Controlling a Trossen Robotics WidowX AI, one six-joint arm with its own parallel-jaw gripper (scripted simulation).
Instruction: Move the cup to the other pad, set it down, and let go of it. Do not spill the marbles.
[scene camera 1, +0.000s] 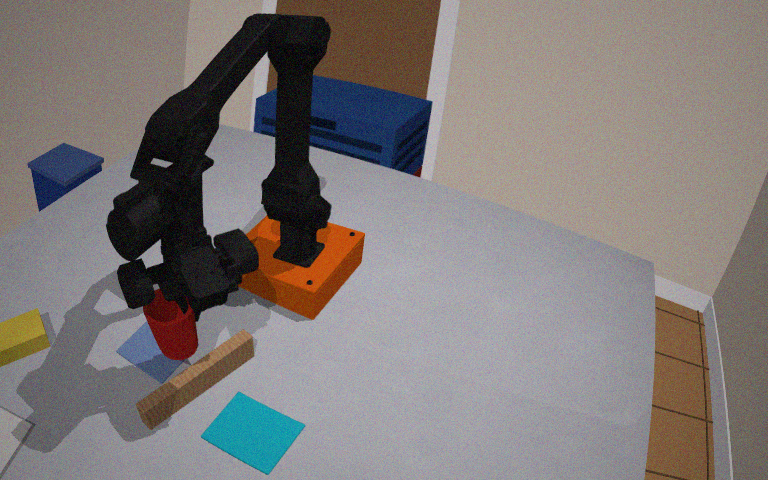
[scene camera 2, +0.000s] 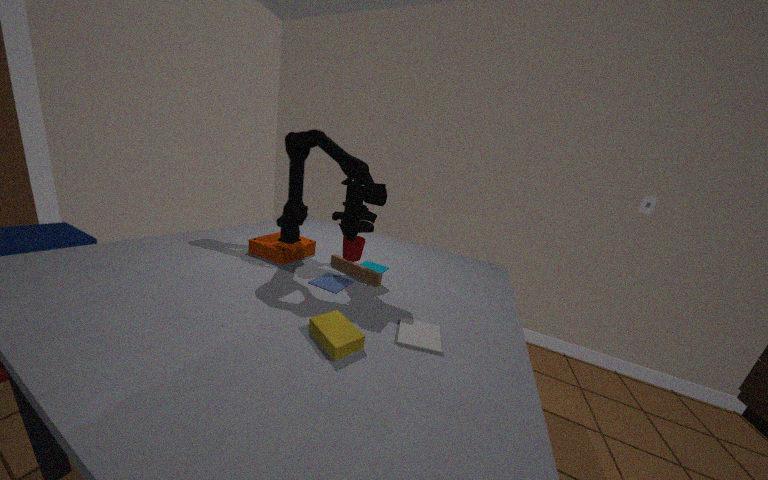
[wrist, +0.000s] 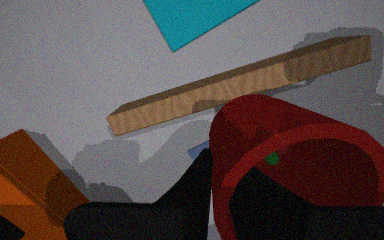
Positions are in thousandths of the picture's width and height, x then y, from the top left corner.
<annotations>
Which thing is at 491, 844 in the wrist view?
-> The gripper.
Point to a wooden bar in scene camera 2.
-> At 485, 578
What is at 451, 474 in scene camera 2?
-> The gripper.
</annotations>
